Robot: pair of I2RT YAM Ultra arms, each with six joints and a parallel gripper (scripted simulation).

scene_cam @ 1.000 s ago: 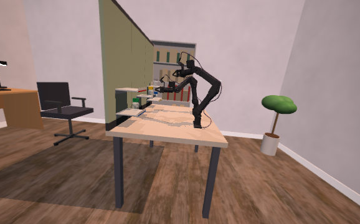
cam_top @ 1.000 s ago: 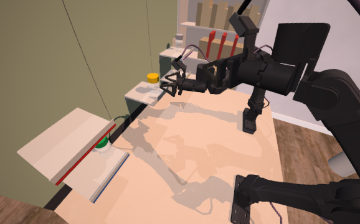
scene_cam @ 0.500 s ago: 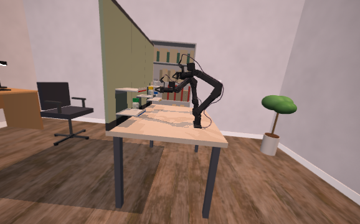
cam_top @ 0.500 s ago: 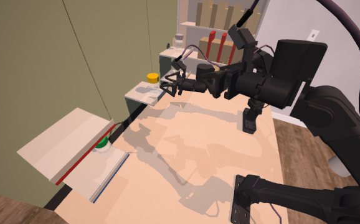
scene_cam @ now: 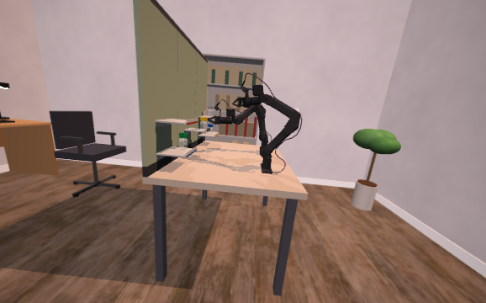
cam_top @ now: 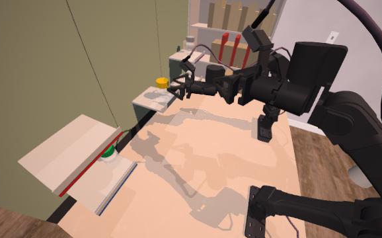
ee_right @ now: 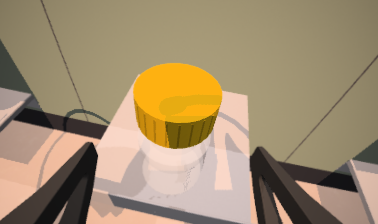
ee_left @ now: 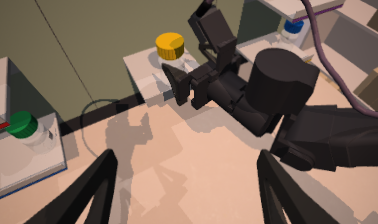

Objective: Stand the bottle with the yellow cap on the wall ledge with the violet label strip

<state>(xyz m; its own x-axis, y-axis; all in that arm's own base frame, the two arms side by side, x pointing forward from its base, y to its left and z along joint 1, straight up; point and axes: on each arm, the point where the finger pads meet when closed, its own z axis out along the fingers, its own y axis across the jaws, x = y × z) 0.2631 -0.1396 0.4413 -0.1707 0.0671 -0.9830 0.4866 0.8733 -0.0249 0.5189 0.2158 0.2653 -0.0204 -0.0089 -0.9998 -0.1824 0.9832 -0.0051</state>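
Now: right hand 100 mm short of the grey-capped bottle, 430 mm to the left of it and 50 mm below it. Round my right hand: olive wall (190 mm ahead, 10 mm to the left, 150 mm above); blue-capped bottle (100 mm ahead, 430 mm to the right, 140 mm below); green-capped bottle (70 mm ahead, 350 mm to the left, 140 mm below).
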